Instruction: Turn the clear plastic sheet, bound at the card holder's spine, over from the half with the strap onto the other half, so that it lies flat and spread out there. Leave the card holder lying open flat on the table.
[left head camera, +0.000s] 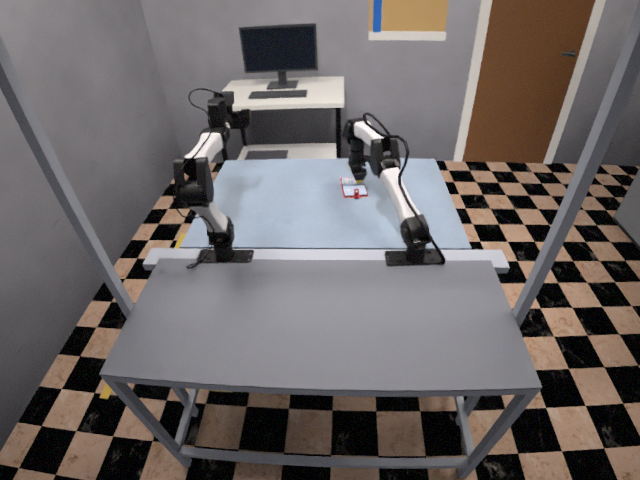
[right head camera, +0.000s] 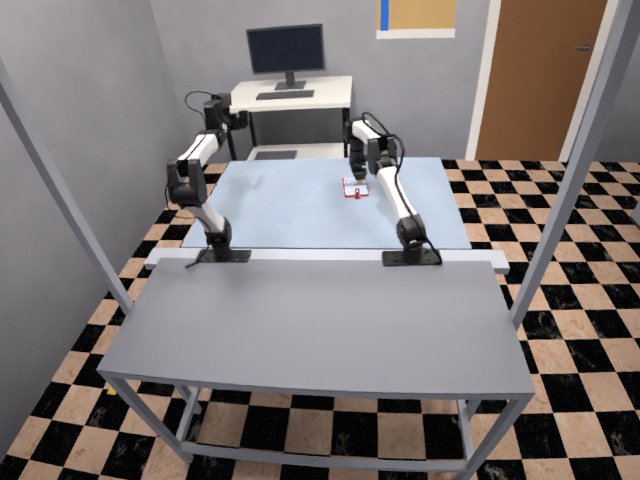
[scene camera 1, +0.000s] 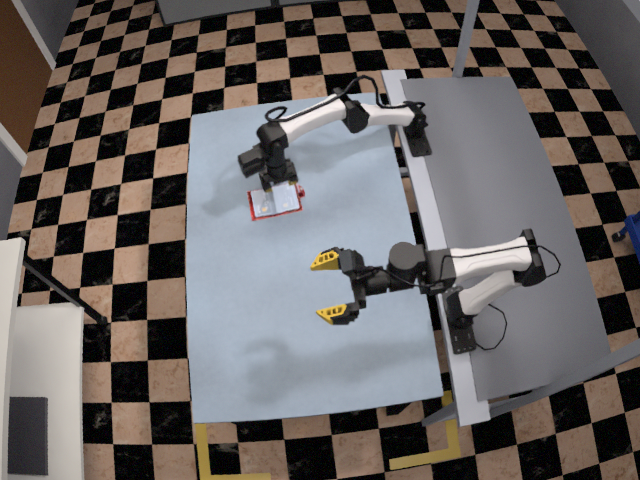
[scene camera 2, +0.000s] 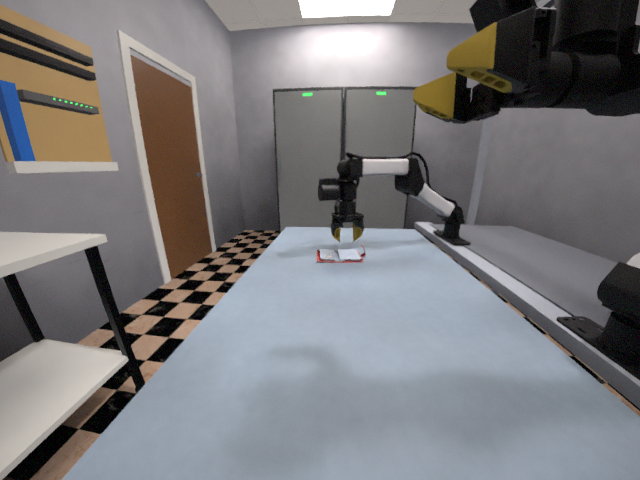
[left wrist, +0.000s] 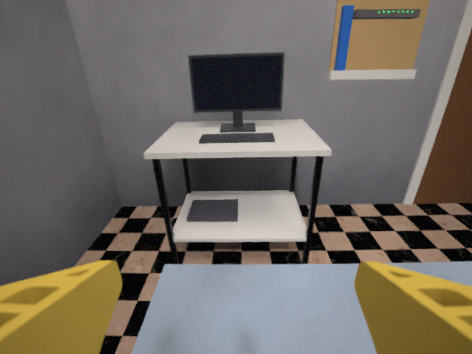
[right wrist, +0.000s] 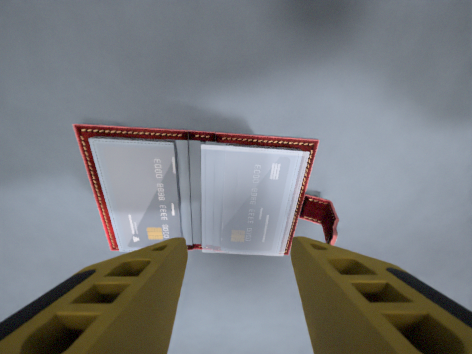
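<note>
The red card holder (scene camera 1: 251, 211) (right wrist: 97, 187) lies open on the blue table top (scene camera 1: 232, 289), a card in each half. The strap (right wrist: 320, 210) (scene camera 1: 301, 191) sticks out at the right in the right wrist view. The clear plastic sheet (right wrist: 250, 200) lies over the half with the strap, on the right of the spine. My right gripper (right wrist: 238, 245) (scene camera 2: 347, 238) is open, points down and hangs low over the card holder's near edge, its fingers apart on both sides of the strap half. My left gripper (scene camera 1: 323, 290) (left wrist: 237, 272) is open and empty, high above the table, away from the card holder.
A white desk (left wrist: 237, 150) with a monitor (left wrist: 236, 82) and a keyboard (left wrist: 237, 138) stands beyond the table. The pale mounting rail (scene camera 1: 426, 206) and the grey bench (left head camera: 320, 320) lie along the arm bases.
</note>
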